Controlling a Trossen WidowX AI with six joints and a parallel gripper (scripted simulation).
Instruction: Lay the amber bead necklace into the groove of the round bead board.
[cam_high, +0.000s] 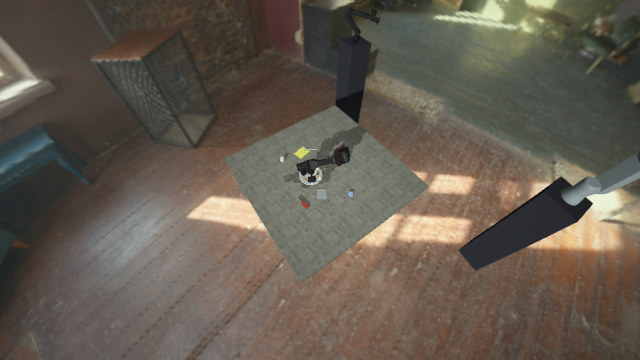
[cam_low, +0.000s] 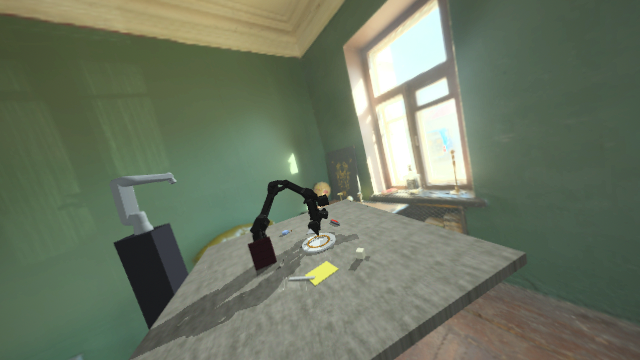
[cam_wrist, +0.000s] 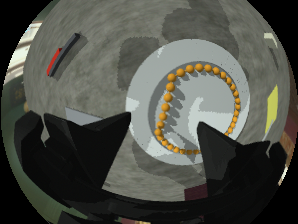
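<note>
Right now my gripper tip is 2 cm past the board, 5 cm to the left of it and 4 cm above it. Round my gripper tip: red tool (15 cm ahead, 17 cm to the left, 3 cm below); then grey square (1 cm behind, 16 cm to the left, 4 cm below); then yellow card (7 cm behind, 31 cm to the right, 4 cm below).
</note>
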